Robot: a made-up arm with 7 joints. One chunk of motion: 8 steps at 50 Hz.
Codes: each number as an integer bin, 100 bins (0 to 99) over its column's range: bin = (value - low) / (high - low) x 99, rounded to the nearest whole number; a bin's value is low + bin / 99 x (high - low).
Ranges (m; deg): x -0.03..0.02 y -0.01..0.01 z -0.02..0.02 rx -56..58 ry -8..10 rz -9..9
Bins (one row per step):
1: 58 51 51 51 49 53
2: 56 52 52 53 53 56
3: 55 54 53 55 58 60
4: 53 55 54 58 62 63
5: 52 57 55 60 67 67
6: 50 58 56 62 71 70
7: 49 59 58 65 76 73
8: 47 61 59 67 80 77
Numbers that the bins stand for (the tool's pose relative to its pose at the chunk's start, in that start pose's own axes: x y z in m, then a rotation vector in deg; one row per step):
1: -0.0007 0.0003 0.0006 2.73 0.91 0.64
2: -0.0017 0.0005 0.0010 5.03 1.64 1.18
3: -0.0022 0.0009 0.0014 7.33 2.55 1.91
4: -0.0032 0.0011 0.0018 10.79 3.27 2.45
5: -0.0037 0.0015 0.0022 13.09 4.18 3.18
6: -0.0047 0.0017 0.0026 15.39 4.91 3.73
7: -0.0053 0.0019 0.0034 18.85 5.82 4.27
8: -0.0063 0.0023 0.0038 21.15 6.55 5.00

